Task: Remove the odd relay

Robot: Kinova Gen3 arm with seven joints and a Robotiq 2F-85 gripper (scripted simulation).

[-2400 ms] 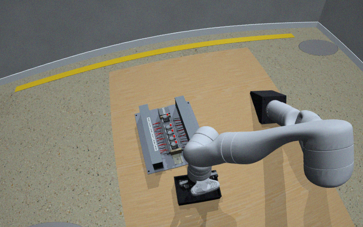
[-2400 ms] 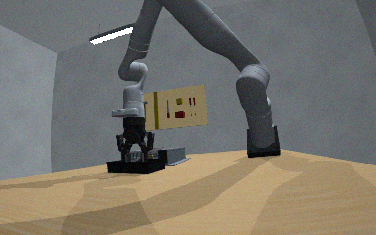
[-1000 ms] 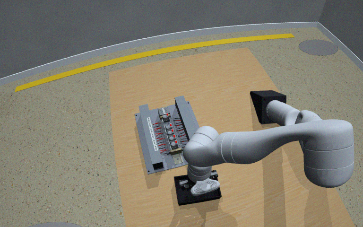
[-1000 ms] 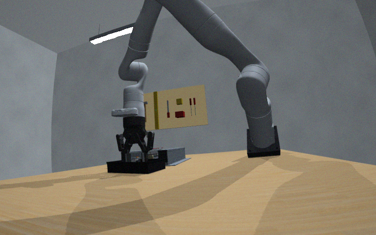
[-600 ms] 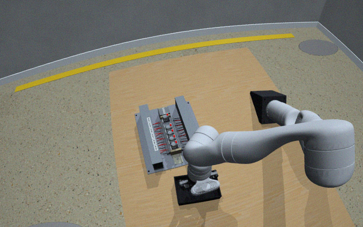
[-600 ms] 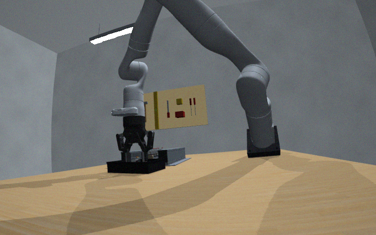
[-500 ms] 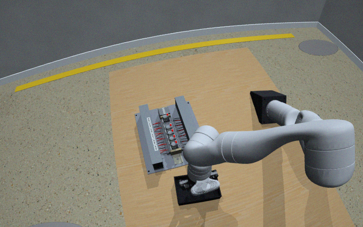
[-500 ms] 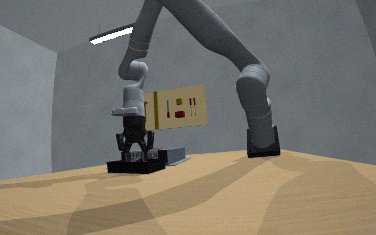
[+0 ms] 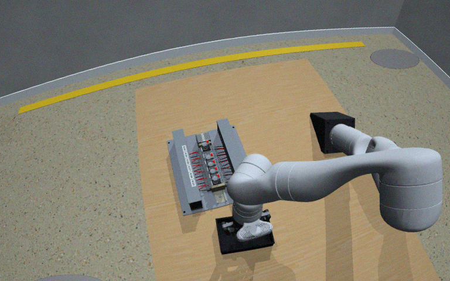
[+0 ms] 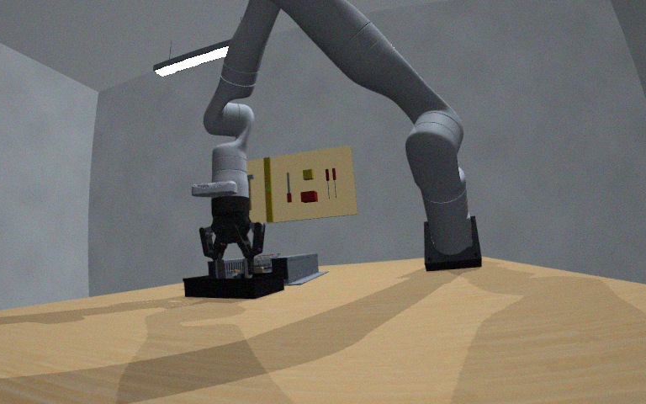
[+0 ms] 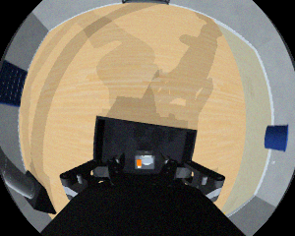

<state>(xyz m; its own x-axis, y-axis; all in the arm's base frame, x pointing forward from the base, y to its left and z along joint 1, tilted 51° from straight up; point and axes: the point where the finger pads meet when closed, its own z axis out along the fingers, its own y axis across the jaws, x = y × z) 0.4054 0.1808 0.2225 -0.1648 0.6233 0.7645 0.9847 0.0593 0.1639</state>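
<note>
Right now the black parts tray is 3 cm below my hand.
</note>
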